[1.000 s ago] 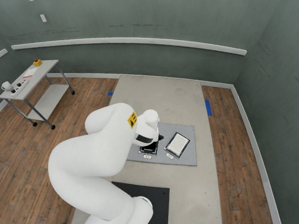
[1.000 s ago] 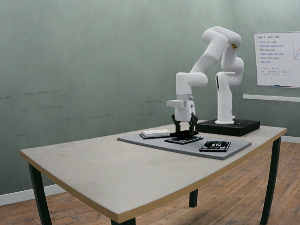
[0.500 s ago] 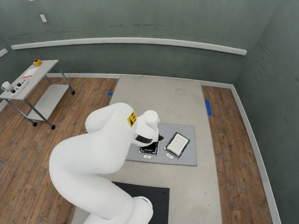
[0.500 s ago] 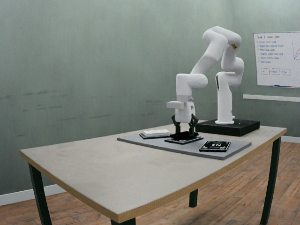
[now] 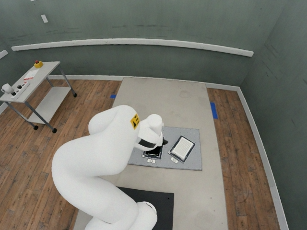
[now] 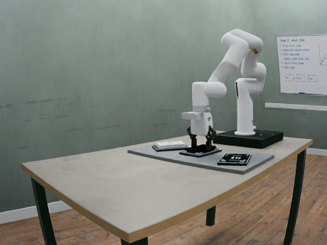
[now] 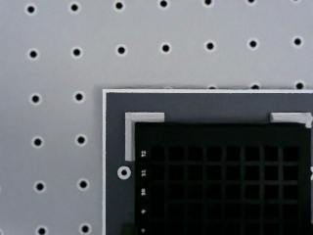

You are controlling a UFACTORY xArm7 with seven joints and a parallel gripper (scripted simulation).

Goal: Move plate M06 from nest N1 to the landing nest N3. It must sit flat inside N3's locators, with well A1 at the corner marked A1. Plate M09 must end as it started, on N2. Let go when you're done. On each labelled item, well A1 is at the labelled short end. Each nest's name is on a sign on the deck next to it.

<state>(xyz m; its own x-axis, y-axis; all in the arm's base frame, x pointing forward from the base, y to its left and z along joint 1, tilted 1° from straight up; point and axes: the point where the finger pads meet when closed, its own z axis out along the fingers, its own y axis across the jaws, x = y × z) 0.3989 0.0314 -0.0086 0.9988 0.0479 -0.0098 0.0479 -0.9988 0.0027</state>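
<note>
My hand is 1 cm above the black plate M06. Round my hand: white plate M09: 19 cm to the right, 2 cm ahead, 1 cm below; then dark nest N3: 3 cm below.
</note>
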